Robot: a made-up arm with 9 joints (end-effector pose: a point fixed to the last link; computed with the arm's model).
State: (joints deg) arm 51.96 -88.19 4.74 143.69 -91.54 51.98 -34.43 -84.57 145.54
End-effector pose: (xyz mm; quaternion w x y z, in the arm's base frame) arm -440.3 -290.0 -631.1 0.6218 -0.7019 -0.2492 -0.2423
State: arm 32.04 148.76 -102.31 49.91 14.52 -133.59 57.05 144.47 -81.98
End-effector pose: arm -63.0 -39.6 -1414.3 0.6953 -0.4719 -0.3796 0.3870
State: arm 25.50 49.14 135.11 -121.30 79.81 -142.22 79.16 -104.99 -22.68
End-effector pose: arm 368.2 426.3 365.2 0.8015 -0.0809 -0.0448 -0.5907
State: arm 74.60 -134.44 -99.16 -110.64 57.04 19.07 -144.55 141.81 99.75
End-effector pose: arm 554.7 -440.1 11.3 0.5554 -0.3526 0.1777 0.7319
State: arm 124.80 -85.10 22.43 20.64 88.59 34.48 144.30 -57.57 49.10
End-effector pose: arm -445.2 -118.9 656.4 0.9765 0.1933 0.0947 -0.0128
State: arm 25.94 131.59 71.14 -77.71 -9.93 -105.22 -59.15 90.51 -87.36
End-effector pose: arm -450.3 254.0 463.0 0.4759 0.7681 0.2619 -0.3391
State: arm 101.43 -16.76 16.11 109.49 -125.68 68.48 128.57 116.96 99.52
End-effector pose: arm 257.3 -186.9 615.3 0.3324 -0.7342 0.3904 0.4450
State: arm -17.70 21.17 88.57 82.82 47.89 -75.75 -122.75 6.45 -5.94
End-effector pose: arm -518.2 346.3 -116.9 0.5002 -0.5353 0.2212 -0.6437
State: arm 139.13 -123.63 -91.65 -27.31 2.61 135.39 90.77 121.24 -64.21
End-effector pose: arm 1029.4 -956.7 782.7 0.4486 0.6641 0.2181 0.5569
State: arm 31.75 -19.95 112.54 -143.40 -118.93 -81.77 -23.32 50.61 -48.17
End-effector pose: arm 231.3 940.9 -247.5 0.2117 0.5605 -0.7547 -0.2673
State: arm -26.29 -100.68 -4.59 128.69 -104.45 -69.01 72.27 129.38 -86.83
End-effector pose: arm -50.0 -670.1 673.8 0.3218 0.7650 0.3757 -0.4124
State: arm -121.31 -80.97 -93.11 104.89 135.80 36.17 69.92 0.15 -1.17
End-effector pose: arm -767.1 193.3 620.8 0.9663 -0.1190 0.0959 -0.2070
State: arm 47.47 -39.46 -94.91 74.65 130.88 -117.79 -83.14 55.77 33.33
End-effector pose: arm 281.3 -287.5 692.5 0.0870 0.9073 -0.1492 -0.3834
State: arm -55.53 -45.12 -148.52 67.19 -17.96 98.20 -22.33 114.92 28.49
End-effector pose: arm -484.8 152.5 -350.9 0.0899 -0.4348 -0.8319 -0.3330
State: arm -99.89 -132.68 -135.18 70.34 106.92 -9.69 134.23 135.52 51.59
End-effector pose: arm -820.6 -156.5 972.9 0.0101 -0.6914 0.0184 0.7222
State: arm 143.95 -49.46 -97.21 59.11 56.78 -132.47 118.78 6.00 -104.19
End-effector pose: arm 433.5 -357.3 1443.6 0.1663 0.0775 -0.5590 -0.8086
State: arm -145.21 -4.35 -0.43 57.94 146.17 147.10 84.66 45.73 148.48
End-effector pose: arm -86.5 623.9 309.9 0.1937 0.9222 -0.3346 -0.0003
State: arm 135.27 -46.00 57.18 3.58 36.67 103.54 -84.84 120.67 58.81
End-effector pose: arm -20.7 144.1 367.5 0.6152 0.0290 0.7497 0.2420
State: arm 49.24 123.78 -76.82 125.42 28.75 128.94 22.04 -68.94 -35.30
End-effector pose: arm 863.2 -291.2 -1343.2 0.2994 0.5149 -0.3835 0.7058
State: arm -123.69 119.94 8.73 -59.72 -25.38 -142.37 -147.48 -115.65 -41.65
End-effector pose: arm -723.2 588.1 851.7 0.5169 0.8533 0.0273 -0.0631
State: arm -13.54 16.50 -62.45 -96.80 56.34 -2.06 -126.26 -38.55 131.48
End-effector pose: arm 580.1 -298.8 -158.9 0.4069 -0.0123 0.4143 0.8140
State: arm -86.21 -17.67 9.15 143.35 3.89 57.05 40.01 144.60 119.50
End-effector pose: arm -358.6 162.6 -246.6 0.6287 -0.2673 0.2109 -0.6991
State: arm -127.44 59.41 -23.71 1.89 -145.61 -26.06 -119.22 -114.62 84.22
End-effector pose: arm -92.3 530.5 -13.2 0.1363 -0.4319 0.8630 -0.2239
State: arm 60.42 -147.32 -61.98 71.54 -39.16 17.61 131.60 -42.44 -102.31
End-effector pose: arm 572.8 207.3 -415.0 0.2550 0.4313 -0.8039 -0.3205
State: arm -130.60 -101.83 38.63 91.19 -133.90 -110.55 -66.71 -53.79 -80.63
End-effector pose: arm 568.4 156.4 94.4 0.1646 0.3682 0.1031 0.9092
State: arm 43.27 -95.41 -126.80 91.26 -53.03 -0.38 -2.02 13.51 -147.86
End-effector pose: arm 730.4 -496.3 -93.7 0.0627 0.5747 0.5720 -0.5819
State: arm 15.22 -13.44 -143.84 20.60 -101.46 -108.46 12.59 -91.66 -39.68
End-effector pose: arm 157.9 -638.2 -983.4 0.3974 0.1412 -0.8371 0.3484
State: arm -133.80 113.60 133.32 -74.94 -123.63 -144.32 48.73 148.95 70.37
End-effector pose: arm 141.8 -385.5 925.7 0.7021 0.0595 0.0672 0.7064
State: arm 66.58 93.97 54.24 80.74 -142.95 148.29 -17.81 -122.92 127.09
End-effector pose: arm 565.9 -663.6 343.9 0.0748 -0.8402 -0.4942 0.2103
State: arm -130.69 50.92 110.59 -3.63 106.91 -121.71 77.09 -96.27 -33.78
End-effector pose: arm -836.6 -739.3 140.0 0.5126 0.5824 -0.5485 0.3118
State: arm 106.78 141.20 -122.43 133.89 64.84 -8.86 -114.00 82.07 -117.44
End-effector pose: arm 1040.3 -129.3 -231.1 0.0657 -0.4910 -0.4745 -0.7277
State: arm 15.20 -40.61 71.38 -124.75 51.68 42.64 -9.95 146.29 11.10
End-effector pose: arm 222.3 -331.1 -203.8 0.0930 0.1269 0.9690 -0.1903
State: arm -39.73 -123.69 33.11 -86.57 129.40 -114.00 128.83 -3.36 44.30
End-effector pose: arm -721.7 -77.1 262.9 0.1943 0.5662 0.3948 -0.6970
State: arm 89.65 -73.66 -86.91 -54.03 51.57 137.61 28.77 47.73 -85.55
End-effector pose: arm 930.0 -1218.0 312.6 0.2692 -0.5783 0.0221 0.7698
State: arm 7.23 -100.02 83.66 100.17 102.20 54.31 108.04 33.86 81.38
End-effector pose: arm 179.5 -135.4 205.9 0.7031 0.1964 0.5038 -0.4618
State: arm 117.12 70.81 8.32 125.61 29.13 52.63 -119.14 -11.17 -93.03
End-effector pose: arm 691.0 514.2 88.0 0.2501 0.2864 -0.8631 0.3324
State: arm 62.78 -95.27 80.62 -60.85 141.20 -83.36 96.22 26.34 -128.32
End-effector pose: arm 70.2 97.6 -838.3 0.4633 -0.7697 0.0995 -0.4277
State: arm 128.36 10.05 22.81 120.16 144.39 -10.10 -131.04 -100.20 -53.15
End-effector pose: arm 216.0 -145.6 774.7 0.6736 0.1330 0.7072 0.1689
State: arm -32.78 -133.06 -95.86 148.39 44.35 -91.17 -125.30 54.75 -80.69
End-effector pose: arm -109.2 -226.2 -993.8 0.2975 0.3456 -0.8891 0.0390
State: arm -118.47 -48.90 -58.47 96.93 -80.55 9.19 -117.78 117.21 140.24
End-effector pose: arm -450.5 -346.0 -251.3 0.5301 -0.0370 -0.8468 0.0218
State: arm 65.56 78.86 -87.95 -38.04 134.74 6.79 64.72 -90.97 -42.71
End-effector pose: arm 326.4 614.7 -482.5 0.0811 -0.8195 0.4531 -0.3415
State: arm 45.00 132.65 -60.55 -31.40 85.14 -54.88 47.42 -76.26 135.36
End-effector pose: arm 289.2 -20.7 -387.7 0.5177 -0.4707 -0.6753 0.2332
